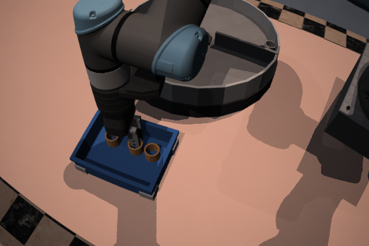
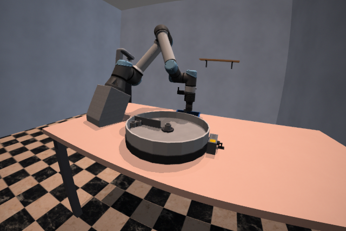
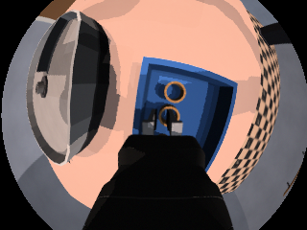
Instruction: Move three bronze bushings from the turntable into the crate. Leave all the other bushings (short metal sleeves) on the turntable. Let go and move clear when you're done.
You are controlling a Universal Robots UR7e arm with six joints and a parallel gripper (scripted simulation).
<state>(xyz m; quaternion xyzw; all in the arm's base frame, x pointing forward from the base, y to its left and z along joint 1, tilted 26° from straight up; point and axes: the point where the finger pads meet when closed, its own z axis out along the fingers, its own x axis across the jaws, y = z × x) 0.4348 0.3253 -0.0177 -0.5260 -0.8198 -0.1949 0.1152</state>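
The blue crate lies 40 mm to the left of my hand and 20 mm below it. Also, from my hand: grey turntable: 320 mm to the right, 60 mm ahead, 10 mm above.
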